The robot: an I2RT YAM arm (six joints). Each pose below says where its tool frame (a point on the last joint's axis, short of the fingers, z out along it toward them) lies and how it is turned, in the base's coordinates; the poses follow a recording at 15 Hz.
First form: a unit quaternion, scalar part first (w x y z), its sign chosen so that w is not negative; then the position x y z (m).
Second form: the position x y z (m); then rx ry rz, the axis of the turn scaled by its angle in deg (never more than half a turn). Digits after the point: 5 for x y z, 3 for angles.
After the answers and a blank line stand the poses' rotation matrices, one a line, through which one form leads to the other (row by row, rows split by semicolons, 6 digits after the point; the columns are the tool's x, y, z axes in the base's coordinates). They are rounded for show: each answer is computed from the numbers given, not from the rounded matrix.
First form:
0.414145 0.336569 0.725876 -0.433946 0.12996 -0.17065 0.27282
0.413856 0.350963 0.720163 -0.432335 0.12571 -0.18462 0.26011
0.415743 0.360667 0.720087 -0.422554 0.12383 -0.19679 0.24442
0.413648 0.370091 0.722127 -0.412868 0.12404 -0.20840 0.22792
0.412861 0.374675 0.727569 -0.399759 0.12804 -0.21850 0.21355
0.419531 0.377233 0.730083 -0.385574 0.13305 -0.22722 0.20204
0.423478 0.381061 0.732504 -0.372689 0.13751 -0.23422 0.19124
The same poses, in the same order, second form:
0.12996 -0.17065 0.27282 48.465 104.525 -62.488
0.12571 -0.18462 0.26011 50.545 103.716 -62.264
0.12383 -0.19679 0.24442 51.897 103.615 -60.802
0.12404 -0.20840 0.22792 53.305 104.009 -59.466
0.12804 -0.21850 0.21355 53.985 104.831 -57.599
0.13305 -0.22722 0.20204 54.187 104.871 -55.385
0.13751 -0.23422 0.19124 54.638 105.028 -53.437

-0.430410 0.848048 0.309130; 0.129182 0.396824 -0.908759; -0.893341 -0.351205 -0.280349
-0.411096 0.863350 0.292620; 0.147652 0.379823 -0.913200; -0.899555 -0.332207 -0.283619
-0.394154 0.870771 0.293940; 0.168075 0.382735 -0.908441; -0.903545 -0.308662 -0.297212
-0.383856 0.876070 0.291815; 0.192941 0.385145 -0.902462; -0.903011 -0.290112 -0.316870
-0.378329 0.875294 0.301210; 0.215114 0.399622 -0.891082; -0.900330 -0.272327 -0.339477
-0.363378 0.874344 0.321683; 0.227302 0.418056 -0.879524; -0.903488 -0.246480 -0.350653
-0.350918 0.873908 0.336364; 0.242606 0.431791 -0.868734; -0.904433 -0.223250 -0.363539

